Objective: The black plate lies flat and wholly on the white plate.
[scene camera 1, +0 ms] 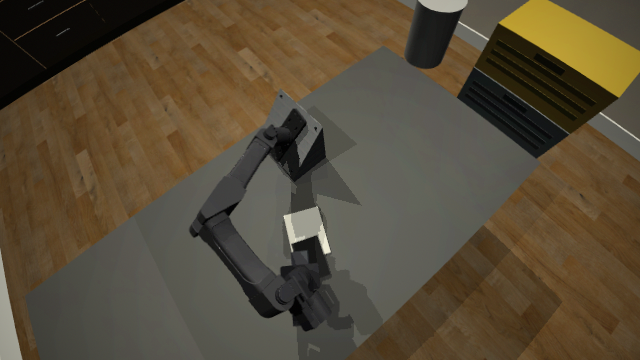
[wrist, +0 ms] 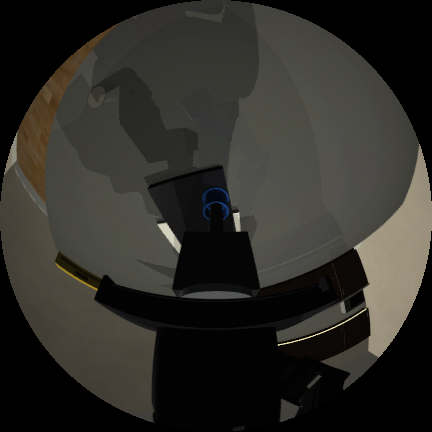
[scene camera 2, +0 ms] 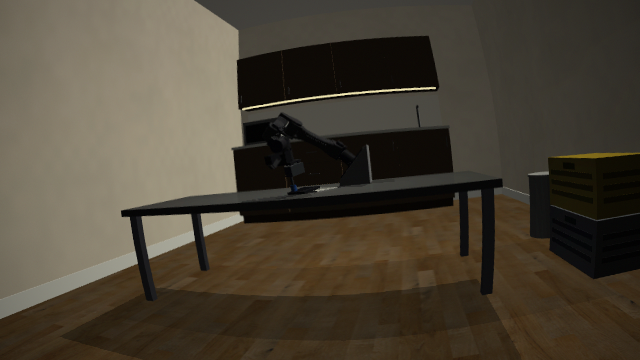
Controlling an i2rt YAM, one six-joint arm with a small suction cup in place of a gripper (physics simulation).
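A square white plate lies flat on the grey table, in front of the arm's base. A square black plate lies across the white plate's near part and sticks out past its near edge. In the wrist view only thin strips of the white plate show beside it. My suction cup points straight down and sits on the black plate's top. In scene camera 1 the wrist hides the cup.
The arm's wedge-shaped base mount stands at the table's far edge. A dark round bin and stacked yellow and black crates stand on the floor beyond the table's right end.
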